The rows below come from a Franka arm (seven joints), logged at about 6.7 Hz.
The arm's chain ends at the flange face. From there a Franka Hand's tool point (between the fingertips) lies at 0.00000 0.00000 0.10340 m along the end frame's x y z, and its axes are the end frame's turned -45 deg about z.
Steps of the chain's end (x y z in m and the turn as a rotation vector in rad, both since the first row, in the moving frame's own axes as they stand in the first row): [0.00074 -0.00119 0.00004 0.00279 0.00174 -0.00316]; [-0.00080 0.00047 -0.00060 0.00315 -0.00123 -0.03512]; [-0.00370 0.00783 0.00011 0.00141 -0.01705 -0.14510]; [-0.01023 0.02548 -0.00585 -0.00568 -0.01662 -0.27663]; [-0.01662 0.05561 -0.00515 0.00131 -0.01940 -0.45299]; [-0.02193 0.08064 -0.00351 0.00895 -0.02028 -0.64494]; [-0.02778 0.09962 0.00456 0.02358 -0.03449 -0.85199]
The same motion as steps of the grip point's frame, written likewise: [0.00170 -0.00040 0.00004 0.00074 0.00320 -0.00316]; [-0.00076 -0.00056 -0.00060 0.00310 0.00136 -0.03512]; [-0.00939 0.00166 0.00009 0.01305 -0.01106 -0.14510]; [-0.02697 0.01022 -0.00587 0.00774 -0.01577 -0.27663]; [-0.05269 0.02640 -0.00517 0.01464 -0.01279 -0.45299]; [-0.07397 0.03978 -0.00353 0.02067 -0.00801 -0.64494]; [-0.09249 0.04737 0.00448 0.04106 -0.00771 -0.85199]
